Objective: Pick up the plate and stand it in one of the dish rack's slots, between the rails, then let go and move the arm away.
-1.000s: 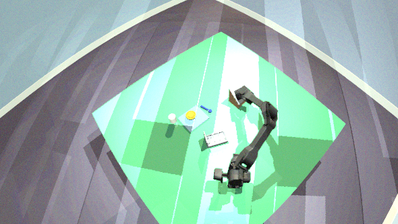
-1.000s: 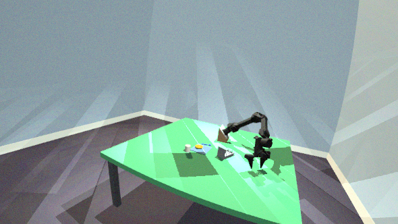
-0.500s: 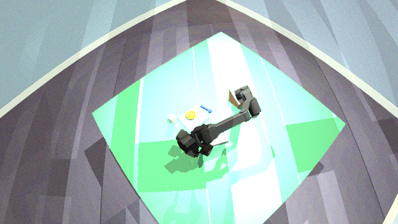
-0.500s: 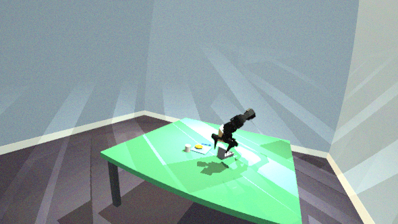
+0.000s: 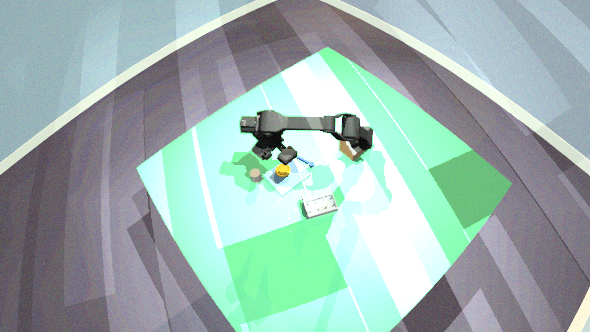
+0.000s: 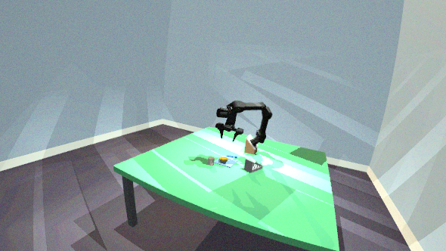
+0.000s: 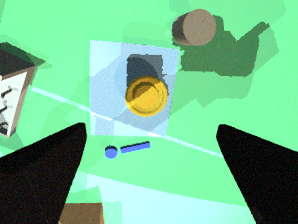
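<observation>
My gripper tip is now 16 cm above the plate, 2 cm to the left of it and 2 cm past it. The rest, counted from my gripper tip: blue spoon (17 cm below, 13 cm behind); pale mat (17 cm below, 3 cm behind); white cup (15 cm below, 8 cm ahead, 6 cm to the right).
</observation>
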